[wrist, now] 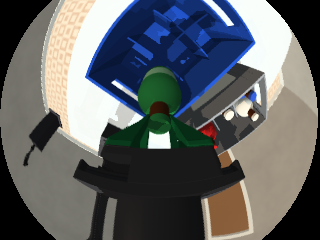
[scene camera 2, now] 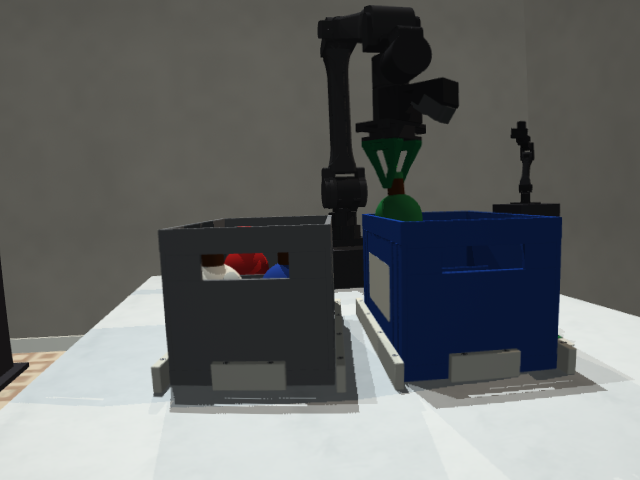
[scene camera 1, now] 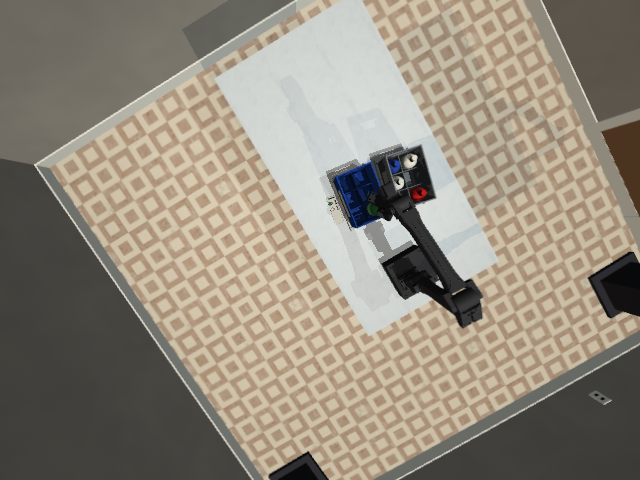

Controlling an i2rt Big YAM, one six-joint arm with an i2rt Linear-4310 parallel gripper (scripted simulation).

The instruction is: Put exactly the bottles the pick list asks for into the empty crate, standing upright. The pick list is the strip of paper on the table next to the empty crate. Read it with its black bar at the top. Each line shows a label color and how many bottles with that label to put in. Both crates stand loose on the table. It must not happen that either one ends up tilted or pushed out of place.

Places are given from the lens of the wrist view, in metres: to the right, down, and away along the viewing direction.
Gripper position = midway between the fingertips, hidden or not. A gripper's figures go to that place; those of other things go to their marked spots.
my gripper point(wrist: 159, 118): 0.00, 0.00, 0.13
bottle point(wrist: 159, 92): 0.00, -0.03, 0.12
blue crate point(wrist: 118, 58): -0.11, -0.16, 0.21
grey crate point(wrist: 240, 78): 0.20, -0.10, 0.16
The marked spots on the bottle and the grey crate are 0.21 m apart.
